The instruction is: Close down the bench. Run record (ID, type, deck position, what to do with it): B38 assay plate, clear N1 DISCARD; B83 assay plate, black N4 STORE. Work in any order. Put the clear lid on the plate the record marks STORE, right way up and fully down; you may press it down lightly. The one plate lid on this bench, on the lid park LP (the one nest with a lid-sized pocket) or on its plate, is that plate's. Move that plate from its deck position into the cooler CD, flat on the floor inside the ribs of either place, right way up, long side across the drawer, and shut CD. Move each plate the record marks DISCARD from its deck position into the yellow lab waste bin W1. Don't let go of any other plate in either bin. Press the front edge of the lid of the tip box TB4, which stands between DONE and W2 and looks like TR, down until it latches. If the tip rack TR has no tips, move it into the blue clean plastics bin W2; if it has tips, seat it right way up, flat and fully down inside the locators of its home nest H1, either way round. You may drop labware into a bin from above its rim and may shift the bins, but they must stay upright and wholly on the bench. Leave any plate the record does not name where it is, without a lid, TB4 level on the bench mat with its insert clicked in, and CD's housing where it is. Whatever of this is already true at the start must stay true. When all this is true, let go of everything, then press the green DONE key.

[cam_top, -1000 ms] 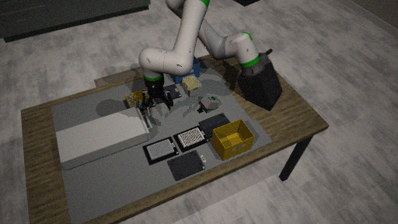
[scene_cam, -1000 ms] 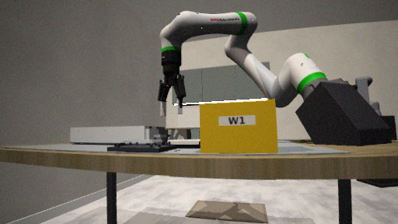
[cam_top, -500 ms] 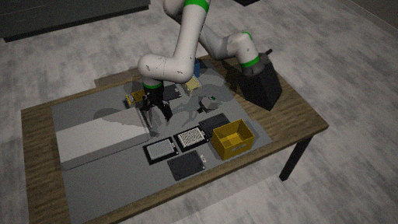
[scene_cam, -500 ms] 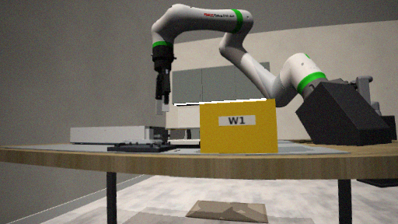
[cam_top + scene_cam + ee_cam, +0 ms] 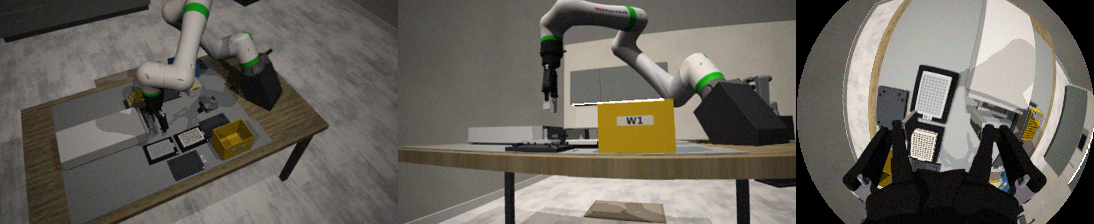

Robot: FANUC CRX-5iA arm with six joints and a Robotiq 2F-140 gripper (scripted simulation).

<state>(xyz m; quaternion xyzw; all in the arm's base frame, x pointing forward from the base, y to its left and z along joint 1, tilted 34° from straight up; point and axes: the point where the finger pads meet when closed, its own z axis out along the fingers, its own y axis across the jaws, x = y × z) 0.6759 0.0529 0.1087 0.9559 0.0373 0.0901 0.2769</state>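
My hand is 30 mm short of the clear plate, 40 mm to the right of it and 140 mm above it. Round my hand: black deck nest 30 mm ahead, 40 mm to the left, 160 mm below; then clear lid 90 mm ahead, 170 mm to the right, 140 mm below; then pale well plate 150 mm behind, 80 mm to the left, 140 mm below.
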